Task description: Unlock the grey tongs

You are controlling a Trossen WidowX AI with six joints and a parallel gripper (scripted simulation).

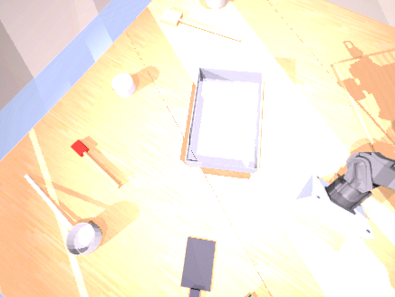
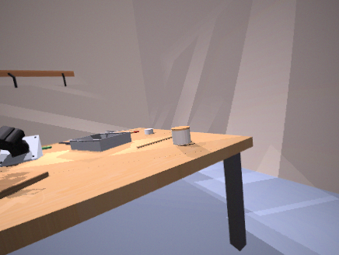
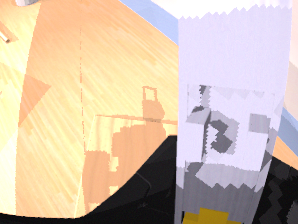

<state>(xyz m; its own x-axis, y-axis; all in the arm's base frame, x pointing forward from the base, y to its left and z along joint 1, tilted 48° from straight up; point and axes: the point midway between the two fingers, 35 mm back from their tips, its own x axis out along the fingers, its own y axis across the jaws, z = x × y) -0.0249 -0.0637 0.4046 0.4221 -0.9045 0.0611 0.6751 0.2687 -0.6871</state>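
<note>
My gripper tip is now 3 cm to the right of the yellow lock piece, 2 cm past it and 1 cm below it. Round my gripper tip: wooden board: 25 cm below, 3 cm behind; grey roasting tin: 40 cm ahead, 28 cm to the left, 23 cm below; lidded white jar: 65 cm ahead, 23 cm below, 15 cm to the right.
</note>
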